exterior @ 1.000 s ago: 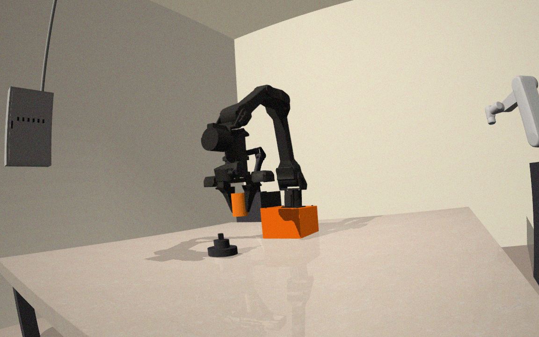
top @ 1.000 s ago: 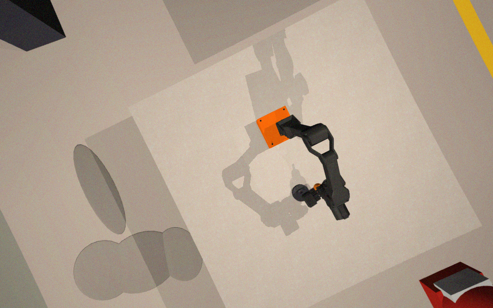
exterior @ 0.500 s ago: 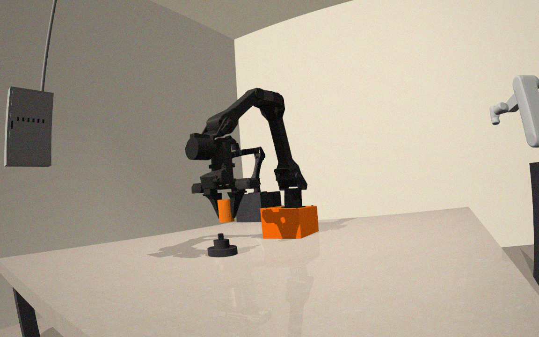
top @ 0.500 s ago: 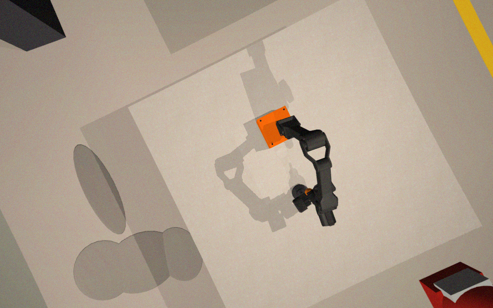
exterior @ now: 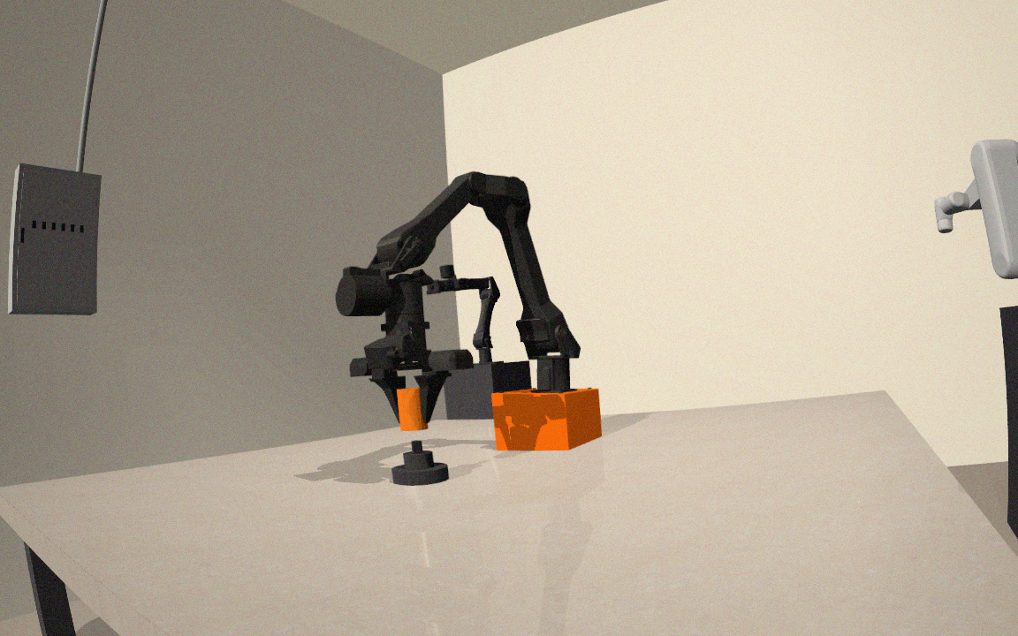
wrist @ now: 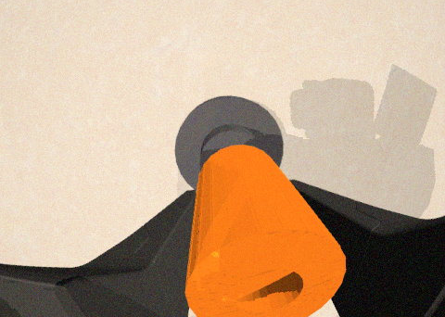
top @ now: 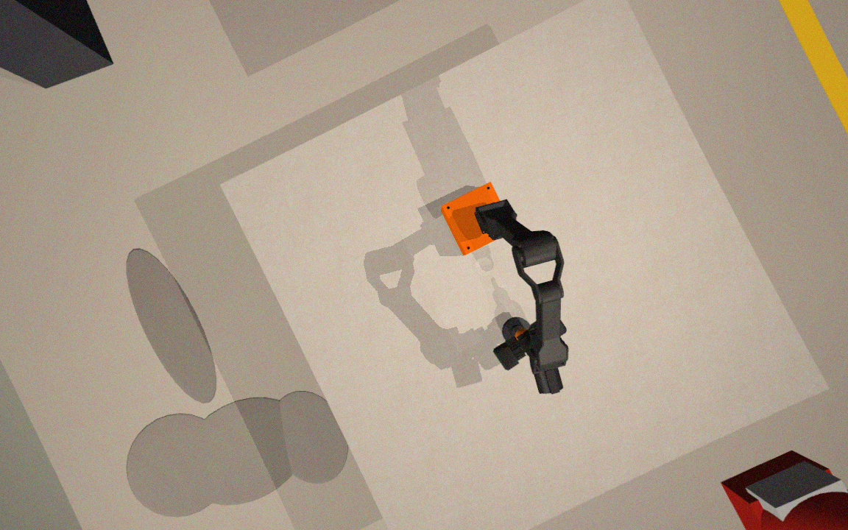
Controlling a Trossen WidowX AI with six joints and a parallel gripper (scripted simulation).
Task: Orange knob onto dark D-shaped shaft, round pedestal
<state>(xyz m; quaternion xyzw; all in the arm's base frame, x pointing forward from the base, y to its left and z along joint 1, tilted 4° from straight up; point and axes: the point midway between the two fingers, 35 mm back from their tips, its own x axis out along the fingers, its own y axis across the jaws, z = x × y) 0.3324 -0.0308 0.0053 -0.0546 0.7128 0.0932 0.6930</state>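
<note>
Now: gripper tip 6 cm above the dark round pedestal. Also, from my gripper tip: orange knob: 2 cm above.
</note>
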